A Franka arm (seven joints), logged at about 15 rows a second.
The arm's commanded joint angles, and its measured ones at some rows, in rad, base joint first. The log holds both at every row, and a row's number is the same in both.
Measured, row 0: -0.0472 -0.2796 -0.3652 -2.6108 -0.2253 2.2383 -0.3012
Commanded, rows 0 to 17: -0.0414 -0.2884 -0.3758 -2.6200 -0.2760 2.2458 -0.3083; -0.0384 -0.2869 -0.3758 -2.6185 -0.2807 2.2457 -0.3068; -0.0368 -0.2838 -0.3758 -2.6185 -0.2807 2.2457 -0.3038; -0.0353 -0.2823 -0.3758 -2.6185 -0.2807 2.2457 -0.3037; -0.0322 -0.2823 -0.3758 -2.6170 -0.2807 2.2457 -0.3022; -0.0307 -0.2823 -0.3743 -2.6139 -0.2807 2.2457 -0.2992; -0.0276 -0.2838 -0.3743 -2.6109 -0.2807 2.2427 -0.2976; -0.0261 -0.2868 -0.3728 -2.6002 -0.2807 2.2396 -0.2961; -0.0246 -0.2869 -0.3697 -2.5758 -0.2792 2.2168 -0.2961; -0.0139 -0.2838 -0.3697 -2.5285 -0.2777 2.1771 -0.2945; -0.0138 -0.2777 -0.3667 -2.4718 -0.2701 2.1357 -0.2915; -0.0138 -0.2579 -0.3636 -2.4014 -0.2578 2.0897 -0.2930; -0.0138 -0.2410 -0.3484 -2.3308 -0.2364 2.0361 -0.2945; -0.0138 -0.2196 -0.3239 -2.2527 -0.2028 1.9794 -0.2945; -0.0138 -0.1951 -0.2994 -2.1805 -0.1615 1.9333 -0.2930; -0.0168 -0.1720 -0.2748 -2.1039 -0.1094 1.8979 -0.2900; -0.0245 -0.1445 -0.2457 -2.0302 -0.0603 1.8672 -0.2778; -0.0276 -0.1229 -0.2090 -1.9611 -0.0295 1.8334 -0.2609
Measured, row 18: -0.0239 -0.2395 -0.2851 -2.1875 -0.1308 1.9401 -0.2966
